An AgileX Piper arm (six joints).
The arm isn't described. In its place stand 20 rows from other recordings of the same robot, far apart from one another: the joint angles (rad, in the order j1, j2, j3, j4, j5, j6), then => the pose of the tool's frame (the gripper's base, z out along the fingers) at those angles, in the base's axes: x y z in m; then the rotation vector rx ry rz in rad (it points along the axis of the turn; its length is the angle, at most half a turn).
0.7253, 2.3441, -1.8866, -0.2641, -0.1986, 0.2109 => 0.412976 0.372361 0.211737 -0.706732 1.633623 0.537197
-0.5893, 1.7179, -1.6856, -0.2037, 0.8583, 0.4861 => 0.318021 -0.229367 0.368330 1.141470 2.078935 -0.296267
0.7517, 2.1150, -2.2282, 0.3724, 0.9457, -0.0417 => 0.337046 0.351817 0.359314 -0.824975 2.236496 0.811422
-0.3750, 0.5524, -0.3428, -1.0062, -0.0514, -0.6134 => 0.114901 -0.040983 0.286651 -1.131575 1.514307 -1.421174
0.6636, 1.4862, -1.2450, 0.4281, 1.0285, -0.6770 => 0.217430 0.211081 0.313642 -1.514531 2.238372 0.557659
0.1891, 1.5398, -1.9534, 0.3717, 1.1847, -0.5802 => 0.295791 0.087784 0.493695 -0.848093 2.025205 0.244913
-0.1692, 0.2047, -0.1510, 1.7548, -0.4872, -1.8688 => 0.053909 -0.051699 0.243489 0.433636 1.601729 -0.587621
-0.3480, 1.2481, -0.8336, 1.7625, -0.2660, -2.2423 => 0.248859 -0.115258 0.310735 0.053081 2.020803 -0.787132
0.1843, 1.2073, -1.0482, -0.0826, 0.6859, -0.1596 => 0.250059 0.041778 0.342244 -0.445550 2.283961 -0.080543
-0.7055, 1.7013, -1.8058, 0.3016, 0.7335, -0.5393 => 0.312024 -0.241990 0.423105 0.290367 2.084391 -0.409873
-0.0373, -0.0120, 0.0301, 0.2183, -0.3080, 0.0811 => 0.050182 -0.007851 0.230326 0.252416 1.176561 0.181575
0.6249, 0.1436, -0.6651, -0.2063, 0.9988, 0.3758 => 0.011123 -0.011302 0.329774 -0.240050 1.953594 0.417545
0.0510, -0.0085, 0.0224, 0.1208, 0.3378, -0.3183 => 0.053311 0.006360 0.175934 -0.261197 1.814680 -0.071130
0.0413, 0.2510, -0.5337, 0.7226, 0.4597, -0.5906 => 0.047722 0.028696 0.342944 -0.207102 1.552481 0.325589
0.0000, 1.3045, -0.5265, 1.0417, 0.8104, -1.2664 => 0.197342 0.056919 0.197177 -0.673720 2.441467 0.770607
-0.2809, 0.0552, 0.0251, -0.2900, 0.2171, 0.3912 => 0.055847 -0.021947 0.182684 0.386445 1.732730 -0.179871
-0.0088, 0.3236, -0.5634, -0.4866, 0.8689, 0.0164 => 0.050020 -0.032936 0.311477 -0.083602 2.063991 -0.573406
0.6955, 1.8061, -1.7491, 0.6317, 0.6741, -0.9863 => 0.305416 0.298598 0.374491 -1.344926 1.633822 0.534780
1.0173, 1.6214, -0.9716, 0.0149, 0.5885, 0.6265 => 0.164295 0.267312 0.204839 -0.534521 2.778073 0.451828
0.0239, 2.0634, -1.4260, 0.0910, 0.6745, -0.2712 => 0.423567 0.015291 0.155793 -0.325571 2.770689 0.035768
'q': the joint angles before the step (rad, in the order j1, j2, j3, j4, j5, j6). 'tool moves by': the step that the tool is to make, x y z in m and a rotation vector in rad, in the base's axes. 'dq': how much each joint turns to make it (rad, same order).
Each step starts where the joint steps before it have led.
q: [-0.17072, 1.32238, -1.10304, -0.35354, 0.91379, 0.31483]
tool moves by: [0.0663, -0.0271, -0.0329, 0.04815, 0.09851, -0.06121]
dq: [-0.05103, 0.29010, -0.18993, 0.02728, 0.00716, 0.00347]
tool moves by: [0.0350, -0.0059, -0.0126, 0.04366, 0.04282, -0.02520]
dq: [0.00046, 0.14542, -0.14630, 0.03768, 0.05504, 0.00089]
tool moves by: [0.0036, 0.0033, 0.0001, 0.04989, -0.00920, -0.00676]
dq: [0.00014, 0.01033, -0.01876, 0.05578, 0.00883, -0.00869]
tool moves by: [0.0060, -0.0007, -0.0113, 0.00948, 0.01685, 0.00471]
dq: [0.00005, 0.03213, -0.00209, 0.00636, -0.01255, -0.00369]
